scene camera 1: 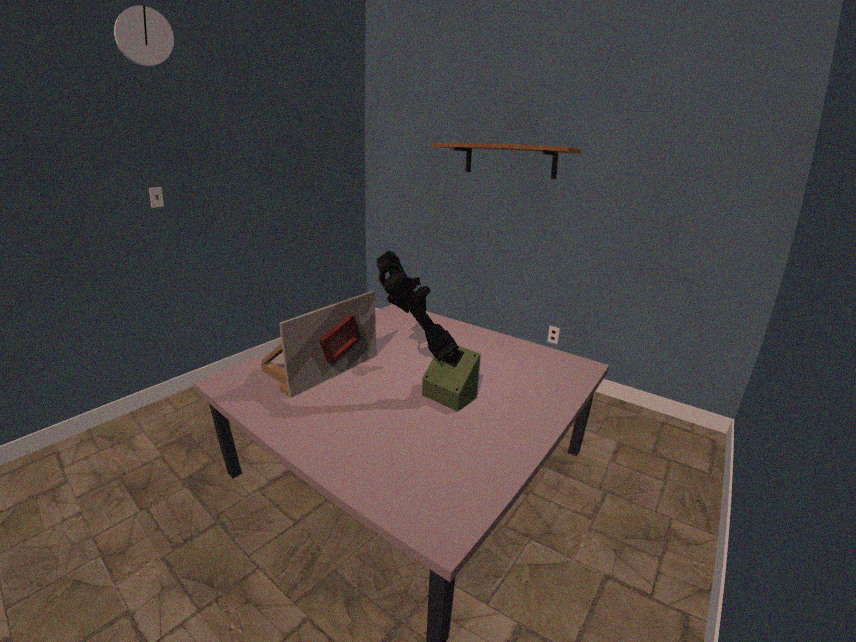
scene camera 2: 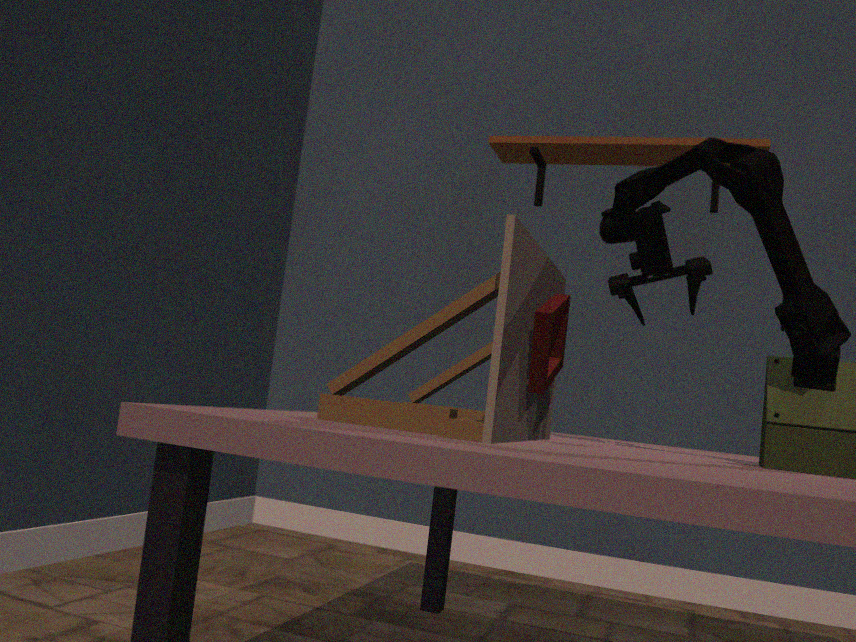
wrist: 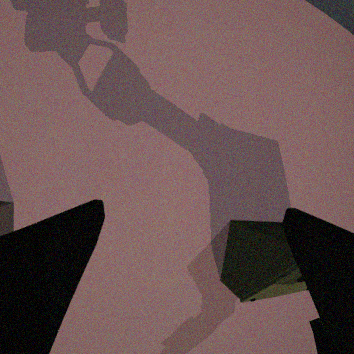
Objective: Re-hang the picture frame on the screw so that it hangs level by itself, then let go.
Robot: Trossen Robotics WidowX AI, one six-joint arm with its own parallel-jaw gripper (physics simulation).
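Where they show: gripper, between the fingertips: (scene camera 2: pixel 667 319) (wrist: pixel 195 213); arm's base, origin of its link: (scene camera 1: pixel 453 356) (scene camera 2: pixel 814 376).
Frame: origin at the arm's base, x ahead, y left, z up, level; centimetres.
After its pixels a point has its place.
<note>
The red picture frame (scene camera 1: pixel 338 326) @(z 6.7, x 40.0, y 21.9 cm) (scene camera 2: pixel 540 353) @(z -2.3, x 39.9, y 28.9 cm) is against the front of an upright grey board (scene camera 1: pixel 302 359) @(z -2.2, x 41.3, y 38.8 cm) (scene camera 2: pixel 502 386) @(z -8.3, x 40.9, y 43.0 cm). In scene camera 1 it is tilted relative to the board, its right end higher than its left. The screw cannot be made out. My gripper (scene camera 2: pixel 668 319) @(z 8.9, x 25.7, y -7.4 cm) (wrist: pixel 195 213) @(z 8.9, x 25.7, y -7.4 cm) is open and empty, fingers pointing down, in the air between the board and the arm's base. It is apart from the frame, on the side the frame faces. The frame does not show in the wrist view.
Wooden braces (scene camera 1: pixel 274 371) @(z -12.4, x 57.9, y 43.2 cm) (scene camera 2: pixel 414 334) @(z -2.2, x 54.7, y 43.1 cm) stand behind the board on the pink table (scene camera 1: pixel 414 469) @(z -15.9, x -19.5, y 41.0 cm) (scene camera 2: pixel 311 435) @(z -16.6, x 53.5, y 69.6 cm). The green base block (scene camera 1: pixel 449 382) @(z -6.5, x -4.1, y 6.7 cm) (scene camera 2: pixel 805 442) @(z -11.1, x 1.2, y 8.5 cm) (wrist: pixel 257 255) @(z -6.6, x 7.6, y 0.1 cm) carries the arm. A wall shelf (scene camera 1: pixel 508 146) (scene camera 2: pixel 587 150) is in the background. The arm's shadow crosses the tabletop.
</note>
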